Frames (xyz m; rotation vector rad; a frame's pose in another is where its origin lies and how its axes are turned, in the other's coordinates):
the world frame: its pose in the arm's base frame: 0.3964 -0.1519 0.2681 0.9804 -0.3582 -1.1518
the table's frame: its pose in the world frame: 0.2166 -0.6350 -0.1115 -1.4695 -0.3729 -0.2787
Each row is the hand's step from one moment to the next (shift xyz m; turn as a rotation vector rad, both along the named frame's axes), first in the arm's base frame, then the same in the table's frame.
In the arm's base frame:
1: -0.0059 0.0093 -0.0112 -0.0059 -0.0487 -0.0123
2: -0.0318 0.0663 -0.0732 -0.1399 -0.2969 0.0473
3: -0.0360 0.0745 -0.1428 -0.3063 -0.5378 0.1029
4: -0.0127 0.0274 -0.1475 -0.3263 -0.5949 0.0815
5: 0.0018 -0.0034 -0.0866 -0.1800 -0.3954 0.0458
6: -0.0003 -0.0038 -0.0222 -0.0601 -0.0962 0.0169
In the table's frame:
1: -0.0105 0.0016 -0.0116 0.0470 -0.0018 -0.0186
2: -0.0733 0.0166 -0.0715 0.2809 -0.1639 -0.0646
3: -0.0856 0.0505 -0.1317 0.5037 -0.3508 -0.1300
4: -0.0365 0.0694 -0.1285 0.5569 -0.3603 -0.1646
5: -0.0010 0.0472 -0.0727 0.3739 -0.2039 -0.0972
6: 0.0026 0.0113 -0.0193 0.0894 -0.0664 -0.0273

